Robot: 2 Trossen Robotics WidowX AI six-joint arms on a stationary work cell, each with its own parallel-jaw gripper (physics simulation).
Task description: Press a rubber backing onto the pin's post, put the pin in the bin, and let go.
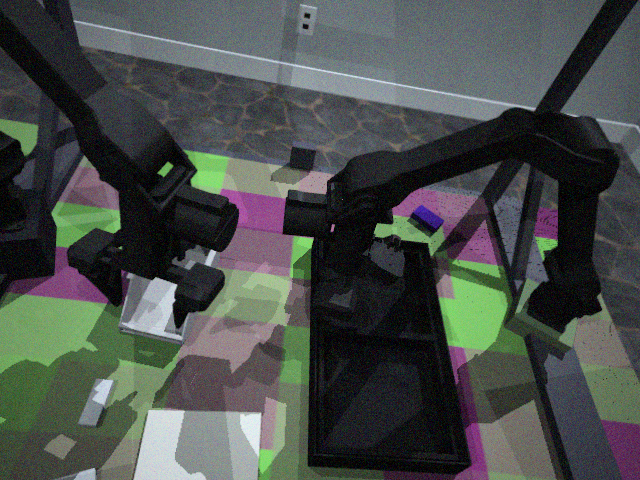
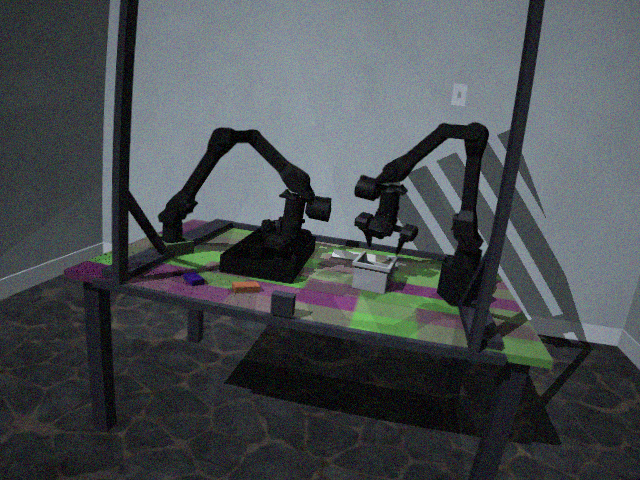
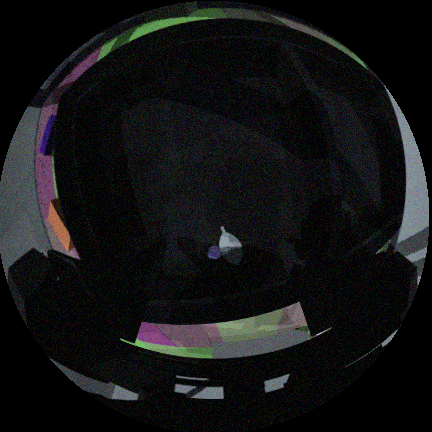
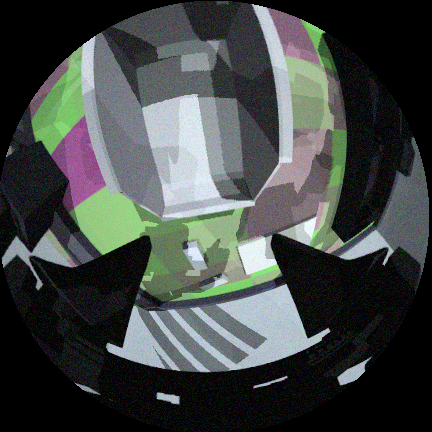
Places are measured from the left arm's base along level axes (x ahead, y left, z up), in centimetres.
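Pixels of known places: left gripper, fingertip midpoint: (image 3: 224,243); right gripper, fingertip midpoint: (image 1: 148,315) (image 2: 383,250) (image 4: 211,241); left arm's base, link origin: (image 1: 548,310) (image 2: 171,239); right arm's base, link origin: (image 2: 465,268).
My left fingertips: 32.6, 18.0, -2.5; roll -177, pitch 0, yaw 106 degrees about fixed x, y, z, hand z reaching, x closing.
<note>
Ahead of a thing's pixels: the offset from my left fingertips to its top centre, as dx, dy, dz. "*": to the spot under its first point.
The pin @(+0.5, +0.7, +0.1) (image 3: 230,243) is a small pale piece lying on the floor of the black bin @(-9.4, +4.0, +3.7) (image 1: 314,381) (image 2: 242,264) (image 3: 181,160), with a purple rubber backing @(+1.3, -0.5, +0.3) (image 3: 214,252) at its side. My left gripper (image 1: 366,278) (image 2: 280,233) (image 3: 224,243) is open and empty, hanging over the bin's far end just above the pin. My right gripper (image 1: 142,300) (image 2: 384,245) (image 4: 211,241) is open and empty, above a pale grey box @(* +19.8, +23.9, +2.1) (image 1: 142,329) (image 2: 368,281) (image 4: 282,120).
A purple block @(-6.5, -28.1, +0.1) (image 1: 428,217) (image 2: 193,278) (image 3: 47,135) and an orange block @(+5.5, -20.6, +0.2) (image 2: 246,286) (image 3: 59,231) lie beside the bin. A dark cube @(+22.4, -24.8, +4.4) (image 1: 302,156) (image 2: 283,303) stands at the table edge. A white slab @(+3.1, +31.5, -0.9) (image 1: 199,443) and a small grey piece @(+18.2, +34.0, -0.2) (image 1: 96,400) lie nearby. Frame posts (image 2: 122,143) stand at the corners.
</note>
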